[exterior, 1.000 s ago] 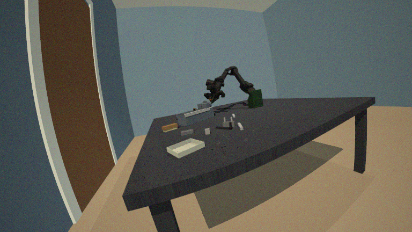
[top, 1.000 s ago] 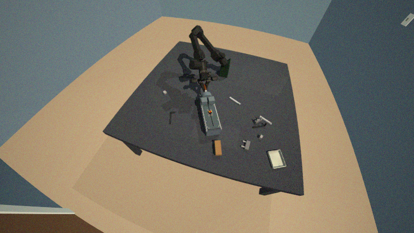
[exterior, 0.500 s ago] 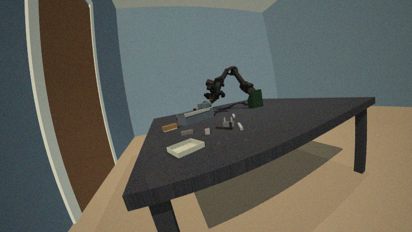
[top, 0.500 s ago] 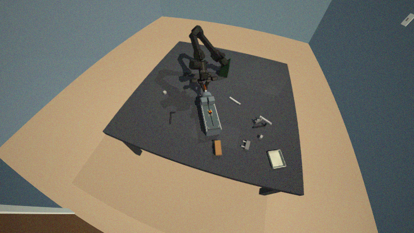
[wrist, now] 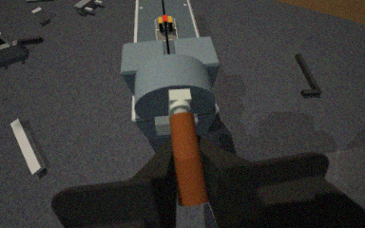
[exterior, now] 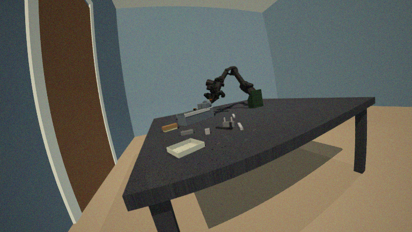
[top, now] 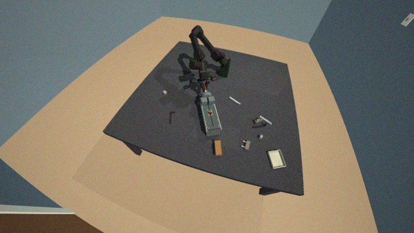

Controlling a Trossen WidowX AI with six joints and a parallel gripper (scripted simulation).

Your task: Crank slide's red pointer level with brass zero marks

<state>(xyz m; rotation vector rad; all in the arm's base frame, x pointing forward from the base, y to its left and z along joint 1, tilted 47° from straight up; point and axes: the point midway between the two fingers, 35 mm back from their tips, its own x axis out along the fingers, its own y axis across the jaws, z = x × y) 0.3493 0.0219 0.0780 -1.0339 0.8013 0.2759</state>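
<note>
The crank is 10 mm above my gripper tip. Round my gripper tip: orange crank handle: 10 mm behind, 10 mm to the right, 30 mm above; red pointer: 140 mm ahead, 100 mm to the left, 10 mm below; orange block: 320 mm ahead, 220 mm to the left, 80 mm below.
</note>
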